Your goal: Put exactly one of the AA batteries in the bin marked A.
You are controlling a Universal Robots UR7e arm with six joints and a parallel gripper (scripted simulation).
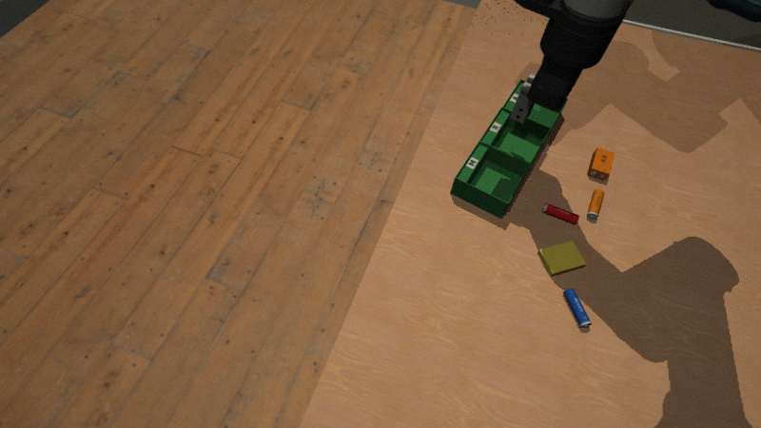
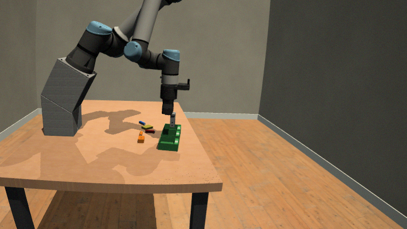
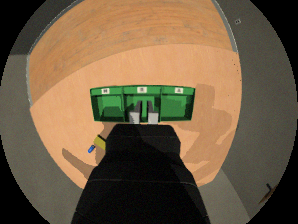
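My hand is 1 cm to the right of the green three-compartment bin and 7 cm above it. Also, from my hand: orange AA battery (15 cm behind, 7 cm to the left, 8 cm below); orange block battery (14 cm behind, 8 cm below); red AA battery (10 cm behind, 10 cm to the left, 8 cm below).
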